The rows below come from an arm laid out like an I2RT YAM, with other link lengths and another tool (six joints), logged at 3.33 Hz.
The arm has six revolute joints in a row. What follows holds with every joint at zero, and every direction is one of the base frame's.
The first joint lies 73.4 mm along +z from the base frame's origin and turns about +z.
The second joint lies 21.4 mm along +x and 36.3 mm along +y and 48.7 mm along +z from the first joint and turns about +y.
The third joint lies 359 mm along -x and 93.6 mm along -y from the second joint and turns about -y.
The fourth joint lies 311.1 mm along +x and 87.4 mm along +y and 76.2 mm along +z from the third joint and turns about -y.
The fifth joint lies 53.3 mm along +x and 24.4 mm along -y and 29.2 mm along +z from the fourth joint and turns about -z.
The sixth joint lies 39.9 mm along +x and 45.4 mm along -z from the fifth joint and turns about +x.
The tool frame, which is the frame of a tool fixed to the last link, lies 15 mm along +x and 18 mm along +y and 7 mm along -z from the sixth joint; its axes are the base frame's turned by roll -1.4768, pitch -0.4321 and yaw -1.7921 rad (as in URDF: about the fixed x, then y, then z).
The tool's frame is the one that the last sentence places.
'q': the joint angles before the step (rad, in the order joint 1, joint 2, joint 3, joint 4, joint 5, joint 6). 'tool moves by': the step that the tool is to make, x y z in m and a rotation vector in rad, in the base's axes. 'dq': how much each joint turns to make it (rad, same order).
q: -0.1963, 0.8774, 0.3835, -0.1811, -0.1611, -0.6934
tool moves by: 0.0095, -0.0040, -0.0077, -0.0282, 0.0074, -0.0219
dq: -0.0003, 0.0553, -0.0076, 0.0597, 0.0350, -0.0093
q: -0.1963, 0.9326, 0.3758, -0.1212, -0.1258, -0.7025
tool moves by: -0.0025, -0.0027, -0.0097, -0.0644, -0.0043, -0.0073
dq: 0.0001, -0.0001, -0.0321, 0.0442, 0.0446, -0.0444
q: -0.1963, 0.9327, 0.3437, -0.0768, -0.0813, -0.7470
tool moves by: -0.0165, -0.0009, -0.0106, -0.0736, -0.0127, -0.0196
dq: -0.0015, -0.0723, -0.0567, 0.0090, 0.0567, -0.0444
